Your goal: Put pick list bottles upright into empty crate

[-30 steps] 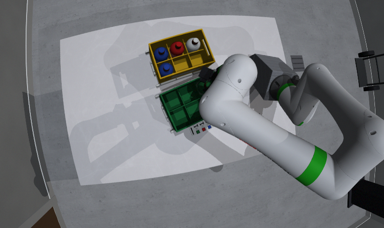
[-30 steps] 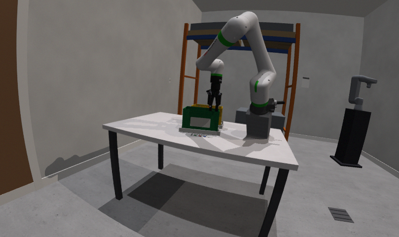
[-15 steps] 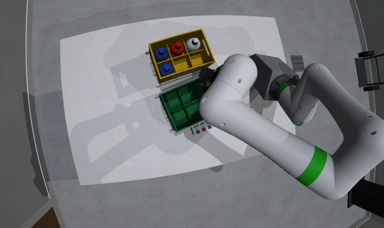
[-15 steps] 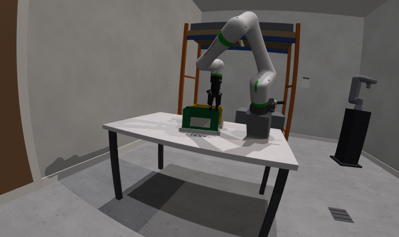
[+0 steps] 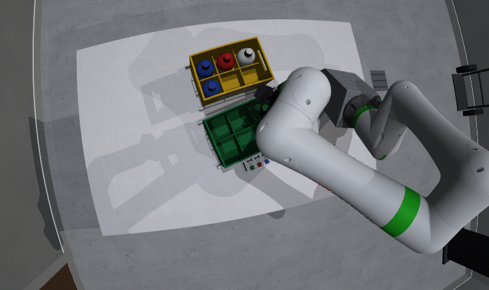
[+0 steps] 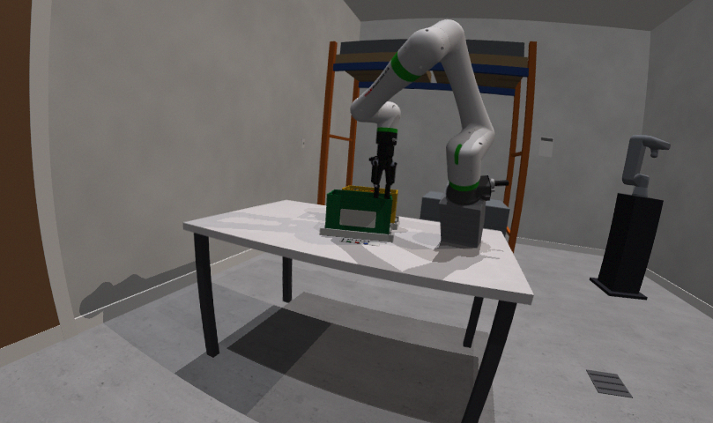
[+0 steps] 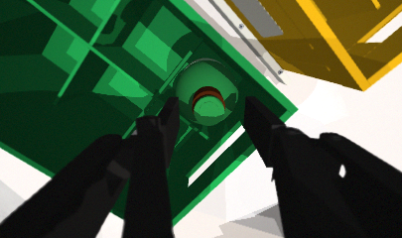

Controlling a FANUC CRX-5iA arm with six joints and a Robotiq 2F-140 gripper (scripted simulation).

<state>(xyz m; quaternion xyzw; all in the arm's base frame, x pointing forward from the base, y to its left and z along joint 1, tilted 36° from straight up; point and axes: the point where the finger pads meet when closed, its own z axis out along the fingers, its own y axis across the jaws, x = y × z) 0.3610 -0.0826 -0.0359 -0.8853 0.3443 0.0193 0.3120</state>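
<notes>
My gripper is now 22 cm to the left of the red bottle, 10 cm above it and 9 cm short of it. From my hand the other things lie so: yellow crate: 18 cm to the right, 10 cm below, 9 cm ahead; then green crate: 10 cm below, 8 cm ahead, 6 cm to the left; then green-label bottle: 10 cm below.
</notes>
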